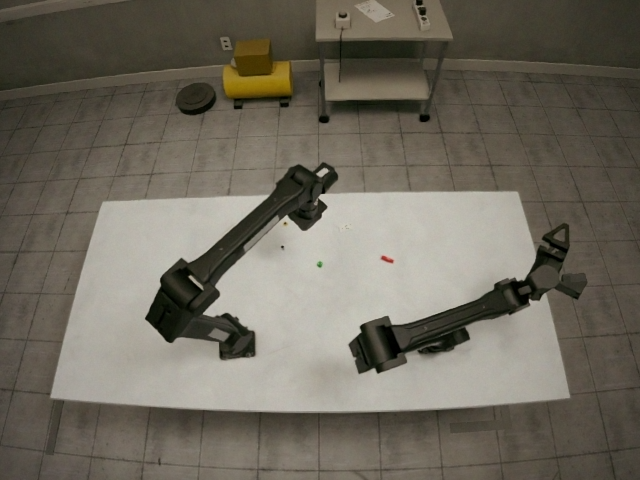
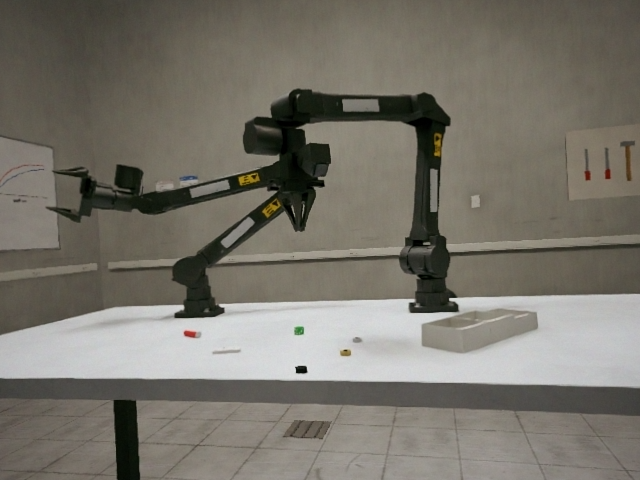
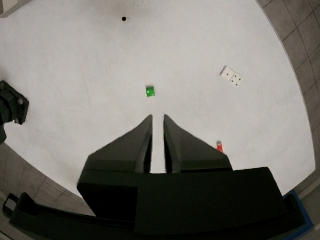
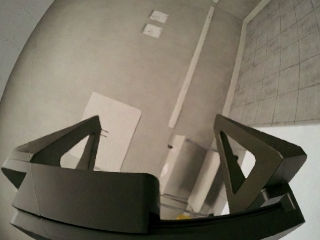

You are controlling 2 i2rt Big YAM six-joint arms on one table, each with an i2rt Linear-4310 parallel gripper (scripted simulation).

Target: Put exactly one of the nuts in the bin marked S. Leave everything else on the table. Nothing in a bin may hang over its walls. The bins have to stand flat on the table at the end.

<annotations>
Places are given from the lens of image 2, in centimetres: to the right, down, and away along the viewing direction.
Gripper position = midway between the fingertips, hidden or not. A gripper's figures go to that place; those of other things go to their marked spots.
left gripper (image 2: 300,231): -4, -2, 94
right gripper (image 2: 48,189): -70, -13, 123
</annotations>
